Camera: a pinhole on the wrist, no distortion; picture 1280 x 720 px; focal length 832.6 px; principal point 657.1 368.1 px. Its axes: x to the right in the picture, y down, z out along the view. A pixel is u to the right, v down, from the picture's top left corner.
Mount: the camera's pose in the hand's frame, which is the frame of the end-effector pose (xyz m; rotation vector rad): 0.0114 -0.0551 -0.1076 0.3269 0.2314 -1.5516
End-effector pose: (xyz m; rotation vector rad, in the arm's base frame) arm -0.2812 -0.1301 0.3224 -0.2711 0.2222 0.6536
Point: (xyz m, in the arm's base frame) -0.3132 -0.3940 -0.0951
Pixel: behind the camera
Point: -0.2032 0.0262 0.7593
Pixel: 265.9 441.3
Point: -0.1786 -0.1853 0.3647
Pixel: 687.9 551.6
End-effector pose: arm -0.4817 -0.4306 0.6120 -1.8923 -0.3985 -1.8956
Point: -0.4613 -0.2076 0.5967
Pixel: 771.5 266.0
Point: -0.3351 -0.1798 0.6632
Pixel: 576.4 460.4
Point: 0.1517 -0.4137 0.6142
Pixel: outside the picture
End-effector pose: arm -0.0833 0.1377 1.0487 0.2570 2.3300 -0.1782
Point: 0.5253 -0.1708 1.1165
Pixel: outside the picture
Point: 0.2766 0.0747 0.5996
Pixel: 194.2 502.9
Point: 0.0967 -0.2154 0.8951
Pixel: 795.0 292.0
